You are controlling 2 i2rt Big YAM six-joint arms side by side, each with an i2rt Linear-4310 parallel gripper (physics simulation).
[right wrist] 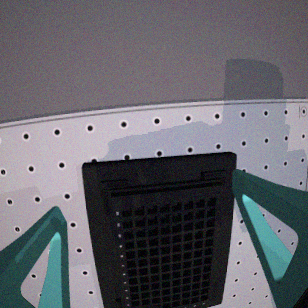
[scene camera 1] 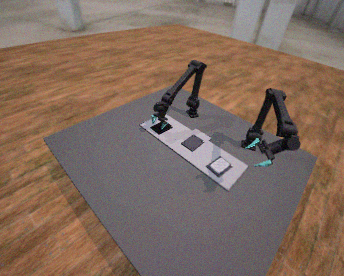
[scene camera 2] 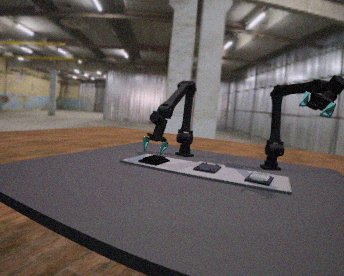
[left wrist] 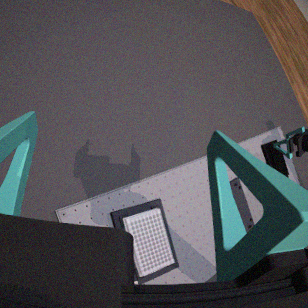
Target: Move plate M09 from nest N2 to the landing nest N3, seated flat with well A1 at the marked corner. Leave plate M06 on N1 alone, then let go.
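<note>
A black gridded plate (scene camera 1: 161, 128) (scene camera 2: 154, 159) (right wrist: 167, 245) lies in a black nest at the board's left end in the scene views. A white plate (scene camera 1: 219, 165) (scene camera 2: 260, 177) (left wrist: 150, 242) lies in the dark nest at the right end. The middle nest (scene camera 1: 192, 143) (scene camera 2: 207, 167) holds no plate. No plate or nest labels are readable. My right gripper (scene camera 1: 158, 124) (scene camera 2: 154, 151) (right wrist: 146, 198) is open above the black plate, one finger towards each side of it. My left gripper (scene camera 1: 251, 156) (scene camera 2: 312, 111) (left wrist: 124, 128) is open and empty, raised to the right of the board in the scene views.
The pale perforated board (scene camera 1: 231, 181) (scene camera 2: 280, 185) (left wrist: 190, 220) (right wrist: 30, 150) carries the three nests in a row. It lies on a grey mat (scene camera 1: 115, 170) (scene camera 2: 125, 210). A small pale tab sticks out from the board's far edge beside the middle nest in scene camera 1.
</note>
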